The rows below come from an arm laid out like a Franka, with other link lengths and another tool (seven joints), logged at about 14 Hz.
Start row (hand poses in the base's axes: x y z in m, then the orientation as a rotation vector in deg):
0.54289, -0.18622, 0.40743, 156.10, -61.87, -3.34
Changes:
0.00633, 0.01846, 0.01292, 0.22, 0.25, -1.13
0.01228, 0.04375, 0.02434, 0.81, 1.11, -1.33
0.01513, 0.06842, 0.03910, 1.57, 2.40, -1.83
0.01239, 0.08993, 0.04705, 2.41, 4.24, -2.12
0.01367, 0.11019, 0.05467, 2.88, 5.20, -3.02
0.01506, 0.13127, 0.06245, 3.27, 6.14, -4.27
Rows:
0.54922, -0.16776, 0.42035, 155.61, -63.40, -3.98
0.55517, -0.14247, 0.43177, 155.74, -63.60, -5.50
0.55802, -0.11780, 0.44653, 155.70, -64.12, -7.76
0.55528, -0.09629, 0.45448, 155.61, -64.20, -10.78
0.55656, -0.07603, 0.46210, 155.16, -65.27, -12.49
0.55795, -0.05495, 0.46988, 154.42, -66.78, -14.18

